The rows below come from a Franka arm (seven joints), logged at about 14 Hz.
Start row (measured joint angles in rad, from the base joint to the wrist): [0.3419 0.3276 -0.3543 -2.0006 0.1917 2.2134 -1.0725]
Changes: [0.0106 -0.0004 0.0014 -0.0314 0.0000 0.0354 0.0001]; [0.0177 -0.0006 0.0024 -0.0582 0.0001 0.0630 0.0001]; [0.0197 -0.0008 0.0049 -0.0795 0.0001 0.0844 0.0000]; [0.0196 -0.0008 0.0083 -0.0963 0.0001 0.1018 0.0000]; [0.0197 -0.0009 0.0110 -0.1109 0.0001 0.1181 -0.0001]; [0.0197 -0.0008 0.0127 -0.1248 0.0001 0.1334 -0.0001]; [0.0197 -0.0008 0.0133 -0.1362 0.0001 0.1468 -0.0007]
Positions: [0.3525 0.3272 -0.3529 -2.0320 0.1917 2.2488 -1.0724]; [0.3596 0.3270 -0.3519 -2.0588 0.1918 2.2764 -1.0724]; [0.3616 0.3268 -0.3494 -2.0801 0.1918 2.2978 -1.0725]; [0.3615 0.3268 -0.3460 -2.0969 0.1918 2.3152 -1.0725]; [0.3616 0.3267 -0.3433 -2.1115 0.1918 2.3315 -1.0726]; [0.3616 0.3268 -0.3416 -2.1254 0.1918 2.3468 -1.0726]; [0.3616 0.3268 -0.3410 -2.1368 0.1918 2.3602 -1.0732]
